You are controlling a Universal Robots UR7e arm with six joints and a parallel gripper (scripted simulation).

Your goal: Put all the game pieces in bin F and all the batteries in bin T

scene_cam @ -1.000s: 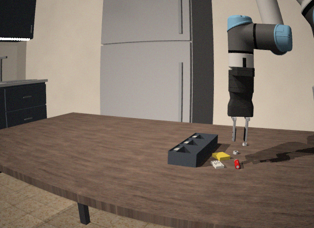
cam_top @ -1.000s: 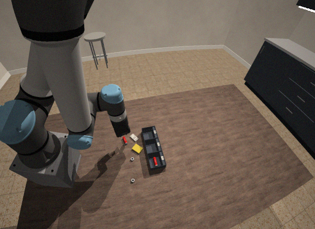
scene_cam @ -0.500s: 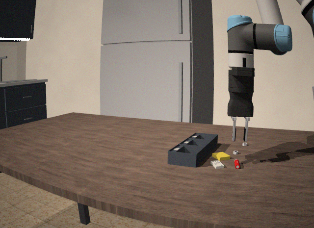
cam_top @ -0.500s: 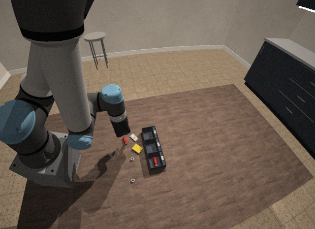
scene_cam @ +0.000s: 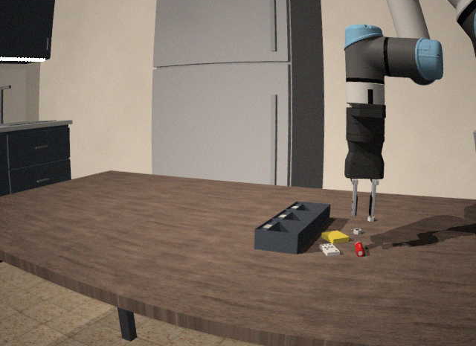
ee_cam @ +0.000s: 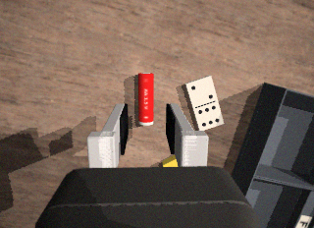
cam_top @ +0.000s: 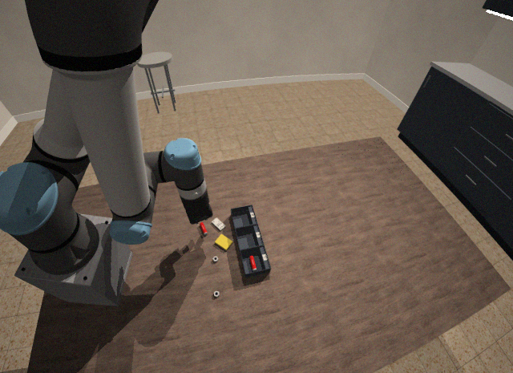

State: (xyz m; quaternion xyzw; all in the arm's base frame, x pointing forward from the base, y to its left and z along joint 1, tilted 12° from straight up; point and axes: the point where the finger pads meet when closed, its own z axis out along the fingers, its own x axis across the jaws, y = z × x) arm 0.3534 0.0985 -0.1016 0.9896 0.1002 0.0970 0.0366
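My gripper is now 60 mm short of the white domino, 10 mm to the right of it and 90 mm above it. The rest, counted from my hand: dark three-compartment bin (150 mm ahead, 90 mm to the right, 70 mm below); then battery (140 mm ahead, 180 mm to the right, 80 mm below); then yellow block (60 mm ahead, 70 mm to the right, 90 mm below).
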